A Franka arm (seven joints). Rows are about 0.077 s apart.
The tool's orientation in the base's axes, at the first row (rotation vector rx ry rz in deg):
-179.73 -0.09 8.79
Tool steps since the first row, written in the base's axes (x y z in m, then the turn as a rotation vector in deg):
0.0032 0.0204 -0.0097 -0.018 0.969 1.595
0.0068 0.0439 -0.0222 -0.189 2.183 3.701
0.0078 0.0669 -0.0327 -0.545 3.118 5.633
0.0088 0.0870 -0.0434 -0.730 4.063 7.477
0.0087 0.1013 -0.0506 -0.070 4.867 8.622
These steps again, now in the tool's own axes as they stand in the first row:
0.0042 -0.0204 0.0094 -0.173 -0.971 -1.585
0.0090 -0.0439 0.0215 -0.547 -2.187 -3.663
0.0110 -0.0669 0.0318 -1.089 -3.124 -5.550
0.0131 -0.0869 0.0424 -1.452 -4.071 -7.366
0.0137 -0.1012 0.0496 -0.906 -4.876 -8.570

